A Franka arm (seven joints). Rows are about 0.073 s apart.
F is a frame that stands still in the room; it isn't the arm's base.
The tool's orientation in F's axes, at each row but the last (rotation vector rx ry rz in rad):
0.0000 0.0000 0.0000
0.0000 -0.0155 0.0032
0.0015 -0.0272 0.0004
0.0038 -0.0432 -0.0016
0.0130 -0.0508 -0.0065
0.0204 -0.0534 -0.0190
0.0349 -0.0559 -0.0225
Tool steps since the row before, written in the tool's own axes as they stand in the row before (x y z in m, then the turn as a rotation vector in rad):
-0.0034 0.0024 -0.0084 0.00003 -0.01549 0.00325
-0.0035 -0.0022 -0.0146 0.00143 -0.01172 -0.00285
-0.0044 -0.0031 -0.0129 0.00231 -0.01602 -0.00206
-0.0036 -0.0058 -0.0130 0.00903 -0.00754 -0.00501
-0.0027 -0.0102 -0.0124 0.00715 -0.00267 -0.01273
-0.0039 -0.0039 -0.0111 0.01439 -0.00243 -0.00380
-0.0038 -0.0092 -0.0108 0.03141 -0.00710 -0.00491
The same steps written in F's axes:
-0.0034 0.0024 -0.0084 0.00003 -0.01549 0.00325
-0.0033 -0.0022 -0.0147 0.00151 -0.01172 -0.00283
-0.0040 -0.0031 -0.0130 0.00237 -0.01602 -0.00202
-0.0030 -0.0057 -0.0132 0.00923 -0.00754 -0.00464
-0.0021 -0.0100 -0.0127 0.00777 -0.00256 -0.01238
-0.0034 -0.0036 -0.0114 0.01453 -0.00263 -0.00308
-0.0034 -0.0087 -0.0113 0.03148 -0.00766 -0.00341

